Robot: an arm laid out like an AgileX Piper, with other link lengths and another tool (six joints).
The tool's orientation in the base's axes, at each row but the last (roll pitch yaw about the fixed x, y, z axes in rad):
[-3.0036, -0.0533, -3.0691]
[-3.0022, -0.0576, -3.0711]
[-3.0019, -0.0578, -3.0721]
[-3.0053, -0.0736, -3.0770]
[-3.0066, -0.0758, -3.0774]
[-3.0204, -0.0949, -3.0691]
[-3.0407, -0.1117, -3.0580]
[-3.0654, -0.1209, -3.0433]
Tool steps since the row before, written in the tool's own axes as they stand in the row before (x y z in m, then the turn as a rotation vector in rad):
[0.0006, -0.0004, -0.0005, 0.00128, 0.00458, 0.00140]
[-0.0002, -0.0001, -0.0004, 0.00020, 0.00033, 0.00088]
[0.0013, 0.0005, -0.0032, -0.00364, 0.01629, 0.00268]
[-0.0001, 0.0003, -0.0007, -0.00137, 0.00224, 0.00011]
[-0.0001, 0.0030, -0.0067, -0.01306, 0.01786, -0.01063]
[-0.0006, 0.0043, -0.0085, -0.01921, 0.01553, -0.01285]
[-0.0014, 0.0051, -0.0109, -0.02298, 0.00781, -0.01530]
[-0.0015, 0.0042, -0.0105, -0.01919, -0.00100, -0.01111]
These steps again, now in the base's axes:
[-0.0005, -0.0004, 0.0006, -0.00170, 0.00423, -0.00195]
[0.0002, 0.0000, 0.0004, -0.00027, 0.00019, -0.00090]
[-0.0012, 0.0009, 0.0032, 0.00225, 0.01595, -0.00512]
[0.0001, 0.0004, 0.0006, 0.00119, 0.00229, -0.00051]
[0.0003, 0.0039, 0.0062, 0.01238, 0.01996, 0.00712]
[0.0010, 0.0054, 0.0078, 0.01887, 0.01838, 0.00901]
[0.0020, 0.0064, 0.0101, 0.02358, 0.01132, 0.01178]
[0.0022, 0.0052, 0.0099, 0.02031, 0.00185, 0.00876]

